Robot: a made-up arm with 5 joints. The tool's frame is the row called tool.
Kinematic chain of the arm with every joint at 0, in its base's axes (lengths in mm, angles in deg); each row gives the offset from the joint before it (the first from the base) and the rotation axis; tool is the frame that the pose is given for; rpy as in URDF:
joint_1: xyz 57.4 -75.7 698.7 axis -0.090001 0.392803 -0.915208
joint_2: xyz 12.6 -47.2 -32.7 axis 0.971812 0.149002 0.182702
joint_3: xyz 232.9 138 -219.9 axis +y
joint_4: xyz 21.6 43 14.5 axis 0.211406 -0.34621 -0.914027
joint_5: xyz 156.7 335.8 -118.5 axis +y
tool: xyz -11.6 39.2 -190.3 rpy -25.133 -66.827 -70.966
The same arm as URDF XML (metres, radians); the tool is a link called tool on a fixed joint. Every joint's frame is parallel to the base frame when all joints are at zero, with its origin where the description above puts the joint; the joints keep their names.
<robot name="arm">
  <joint name="tool_joint" type="fixed">
    <parent link="link5"/>
    <child link="tool"/>
    <origin xyz="-0.0116 0.0392 -0.1903" rpy="-0.4387 -1.1664 -1.2386"/>
  </joint>
  <joint name="joint_5" type="continuous">
    <parent link="link4"/>
    <child link="link5"/>
    <origin xyz="0.1567 0.3358 -0.1185"/>
    <axis xyz="0 1 0"/>
  </joint>
  <joint name="joint_4" type="continuous">
    <parent link="link3"/>
    <child link="link4"/>
    <origin xyz="0.0216 0.043 0.0145"/>
    <axis xyz="0.211406 -0.34621 -0.914027"/>
  </joint>
  <joint name="joint_3" type="continuous">
    <parent link="link2"/>
    <child link="link3"/>
    <origin xyz="0.2329 0.138 -0.2199"/>
    <axis xyz="0 1 0"/>
  </joint>
  <joint name="joint_2" type="continuous">
    <parent link="link1"/>
    <child link="link2"/>
    <origin xyz="0.0126 -0.0472 -0.0327"/>
    <axis xyz="0.971812 0.149002 0.182702"/>
  </joint>
  <joint name="joint_1" type="continuous">
    <parent link="base"/>
    <child link="link1"/>
    <origin xyz="0.0574 -0.0757 0.6987"/>
    <axis xyz="-0.090001 0.392803 -0.915208"/>
  </joint>
  <link name="base"/>
  <link name="link1"/>
  <link name="link2"/>
  <link name="link3"/>
  <link name="link4"/>
  <link name="link5"/>
  <link name="tool"/>
</robot>

